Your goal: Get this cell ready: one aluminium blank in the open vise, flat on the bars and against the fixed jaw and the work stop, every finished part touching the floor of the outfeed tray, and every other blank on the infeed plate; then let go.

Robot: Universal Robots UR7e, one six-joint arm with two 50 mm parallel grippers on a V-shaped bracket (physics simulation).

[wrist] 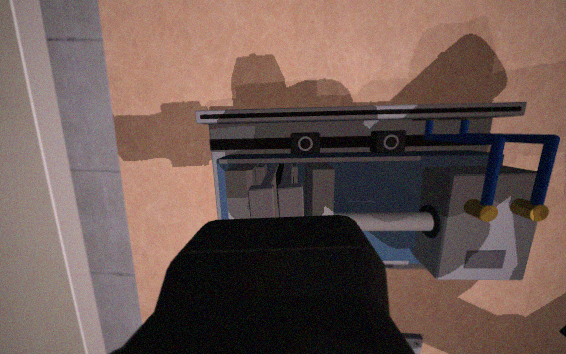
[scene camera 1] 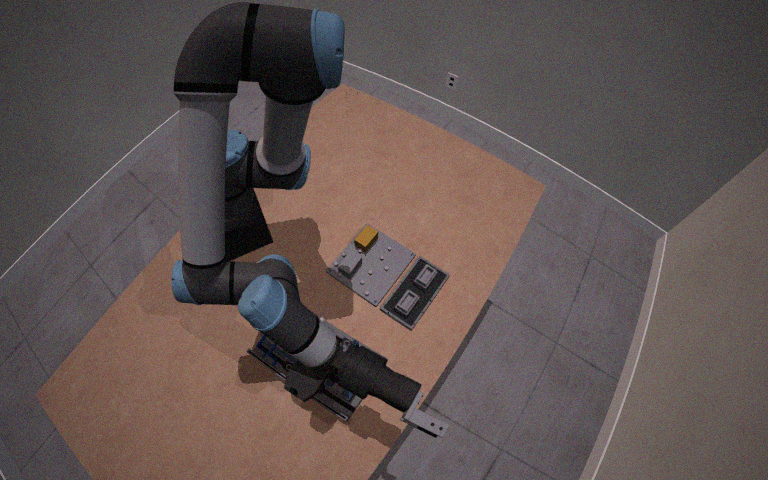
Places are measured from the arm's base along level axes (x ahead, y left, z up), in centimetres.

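Pixels of known places: hand, its tool point: (wrist: 281, 183); arm's base, origin of its link: (scene camera 1: 227, 206).
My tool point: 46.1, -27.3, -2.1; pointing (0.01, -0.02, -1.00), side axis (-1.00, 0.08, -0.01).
For each thing: its middle in the pictures, then the offset to it from my tool point, as dx, dy, dz.
- vise, middle of its body: (wrist: 351, 204) (scene camera 1: 315, 355) -6.1, +4.7, -6.6
- infeed plate, middle of its body: (scene camera 1: 371, 263) -5.5, +35.1, -11.2
- grey block, middle of its body: (scene camera 1: 350, 264) -10.0, +31.3, -9.0
- orange-yellow block, middle of its body: (scene camera 1: 366, 238) -9.5, +40.4, -9.0
- grey cylinder block, middle of its body: (wrist: 471, 221) -15.4, +6.3, -3.8
My gripper (wrist: 277, 201) is shut in the wrist view, its two grey fingers almost touching over the left part of the vise (wrist: 350, 128) (scene camera 1: 334, 408). No held part shows between them. The black gripper body and fingers hide much of the jaw opening; I cannot tell whether a blank lies on the bars. The moving jaw (wrist: 323, 187) stands right of the fingers, apart from them. In the scene view, the infeed plate (scene camera 1: 400, 260) bears a grey block (scene camera 1: 351, 264) and an orange-yellow block (scene camera 1: 366, 236). Two finished parts (scene camera 1: 425, 276) (scene camera 1: 407, 302) sit in the dark outfeed tray (scene camera 1: 427, 297).
At the vise's right end, a grey cylinder block (wrist: 435, 250) carries brass fittings (wrist: 487, 212) and raised blue hoses (wrist: 492, 172). Its pale rod (wrist: 400, 221) runs left. Small pins (scene camera 1: 386, 268) stand on the infeed plate. A flat metal bracket (scene camera 1: 427, 422) sticks out beyond the wrist.
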